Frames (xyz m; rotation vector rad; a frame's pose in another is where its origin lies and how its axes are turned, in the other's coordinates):
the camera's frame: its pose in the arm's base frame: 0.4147 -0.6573 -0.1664 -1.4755 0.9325 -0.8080
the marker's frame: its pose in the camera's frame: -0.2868 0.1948 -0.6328 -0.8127 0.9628 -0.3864
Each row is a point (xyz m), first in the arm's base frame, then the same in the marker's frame.
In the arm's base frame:
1: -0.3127 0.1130 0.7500
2: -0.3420 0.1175 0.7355
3: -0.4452 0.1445 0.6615
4: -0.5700 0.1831 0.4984
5: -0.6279 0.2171 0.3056
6: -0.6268 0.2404 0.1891
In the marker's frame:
1: 0.1215 -0.8183 -1.0153
2: 0.1145 -0.7891 -1.0289
3: 0.0667 -0.6766 -1.0728
4: -0.0446 -0.5010 -1.0938
5: -0.1860 -0.3585 -1.0567
6: -0.2807 -0.3009 -1.0140

